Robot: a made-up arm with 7 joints.
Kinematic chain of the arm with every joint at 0, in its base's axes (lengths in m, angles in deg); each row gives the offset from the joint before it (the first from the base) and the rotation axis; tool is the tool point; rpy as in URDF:
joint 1: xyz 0 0 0.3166 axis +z
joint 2: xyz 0 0 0 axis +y
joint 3: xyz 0 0 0.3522 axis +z
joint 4: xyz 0.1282 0 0 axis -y
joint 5: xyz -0.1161 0 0.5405 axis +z
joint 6: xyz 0 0 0 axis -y
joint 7: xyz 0.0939 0 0 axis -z
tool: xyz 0 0 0 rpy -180 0 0
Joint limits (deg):
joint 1: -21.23..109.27
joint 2: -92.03..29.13
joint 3: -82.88..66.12
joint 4: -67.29..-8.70
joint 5: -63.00..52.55
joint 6: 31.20..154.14
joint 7: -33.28..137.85
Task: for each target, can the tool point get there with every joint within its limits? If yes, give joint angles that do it. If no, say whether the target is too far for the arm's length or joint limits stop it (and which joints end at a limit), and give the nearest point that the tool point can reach.
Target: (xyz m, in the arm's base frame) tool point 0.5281 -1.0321 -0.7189
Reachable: no: too far | nearest point 0.3776 -0.8751 0.2237 | short by 0.967 m
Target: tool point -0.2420 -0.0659 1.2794
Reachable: yes | joints 75.04 -26.18 30.72 -30.12 29.60 54.09 77.38
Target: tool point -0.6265 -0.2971 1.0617
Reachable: yes | joints -0.20 -54.57 -52.57 -37.84 -16.44 117.50 11.64
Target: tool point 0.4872 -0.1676 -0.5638
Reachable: no: joint limits stop it (at a limit: joint 1, joint 2, joint 3, joint 4, joint 5, joint 6) | nearest point 0.8242 -0.4036 0.3019 | short by 0.958 m
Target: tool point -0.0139 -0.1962 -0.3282
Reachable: no: joint limits stop it (at a limit: joint 2, joint 3, joint 4, joint 5, joint 6) | nearest point -0.0672 -0.9490 0.2226 | short by 0.934 m
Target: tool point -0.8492 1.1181 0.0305
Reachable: no: too far | nearest point -0.6939 0.7035 0.3910 | short by 0.571 m
